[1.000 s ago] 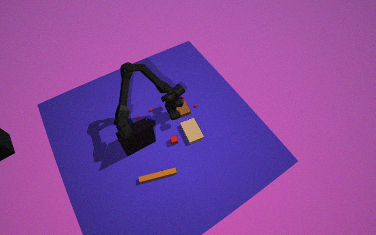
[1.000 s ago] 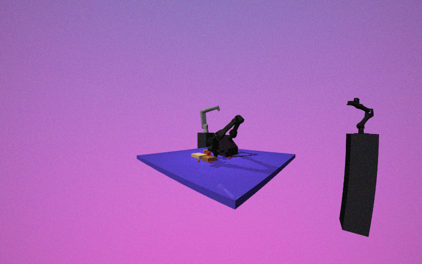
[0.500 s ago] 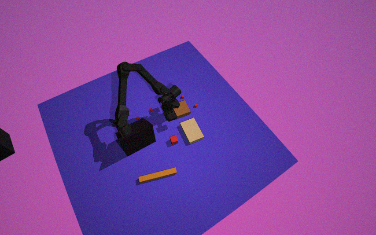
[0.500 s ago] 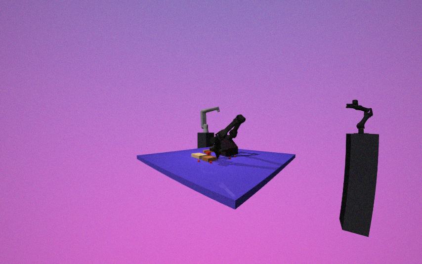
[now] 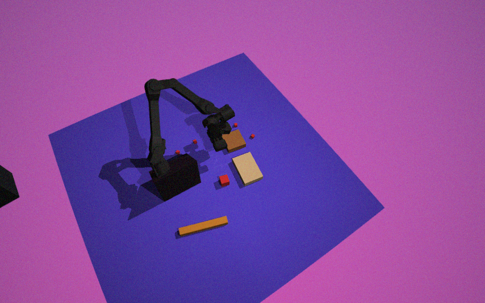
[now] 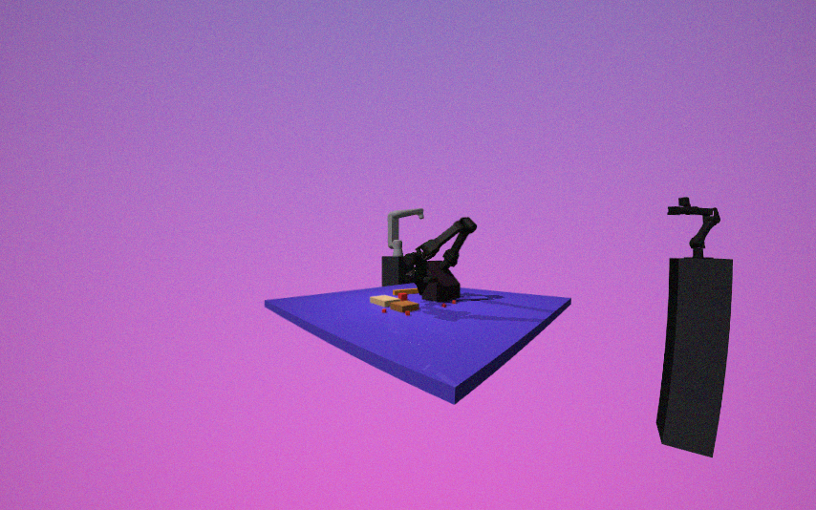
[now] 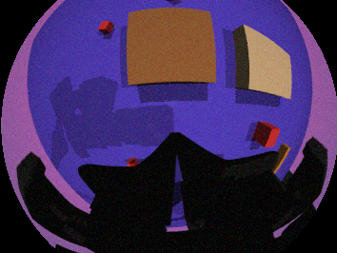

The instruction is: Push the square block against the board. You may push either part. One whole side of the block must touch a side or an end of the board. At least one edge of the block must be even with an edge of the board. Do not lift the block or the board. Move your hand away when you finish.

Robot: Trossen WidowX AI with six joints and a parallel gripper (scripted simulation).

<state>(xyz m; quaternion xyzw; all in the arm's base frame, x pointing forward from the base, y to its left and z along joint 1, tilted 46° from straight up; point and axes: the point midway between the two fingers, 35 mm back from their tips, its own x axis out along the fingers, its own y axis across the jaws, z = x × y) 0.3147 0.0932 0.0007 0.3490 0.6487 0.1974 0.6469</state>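
My gripper tip is 70 mm past the red cube, 190 mm to the left of it and 40 mm above it. Round my gripper tip: long orange board 280 mm behind, 320 mm to the right, 40 mm below; then square block 100 mm ahead, 20 mm to the right, 40 mm below; then tan rectangular slab 60 mm ahead, 200 mm to the right, 40 mm below.
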